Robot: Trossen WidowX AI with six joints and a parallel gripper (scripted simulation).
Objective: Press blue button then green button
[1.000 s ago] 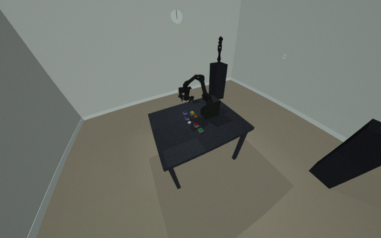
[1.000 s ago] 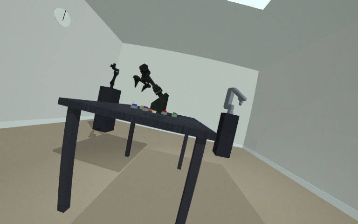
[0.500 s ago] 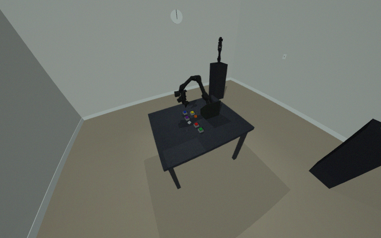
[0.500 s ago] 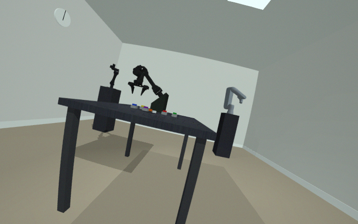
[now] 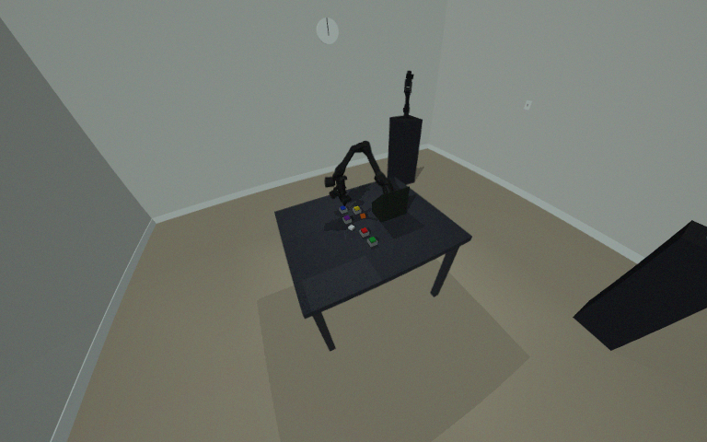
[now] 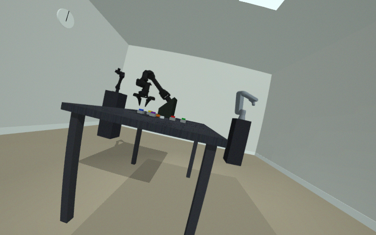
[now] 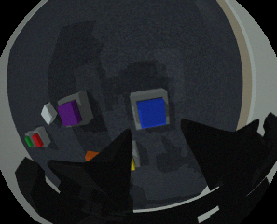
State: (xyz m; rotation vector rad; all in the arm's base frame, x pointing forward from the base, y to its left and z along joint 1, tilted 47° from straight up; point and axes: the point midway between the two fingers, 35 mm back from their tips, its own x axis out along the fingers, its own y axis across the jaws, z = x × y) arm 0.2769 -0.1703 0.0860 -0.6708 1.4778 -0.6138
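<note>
Right now my gripper tip is 3 cm above the blue button. Also, from my gripper tip: orange block 13 cm to the left, 10 cm behind, 5 cm below; purple button 12 cm to the left, 3 cm below, 2 cm ahead; yellow button 8 cm behind, 5 cm to the left, 3 cm below.
</note>
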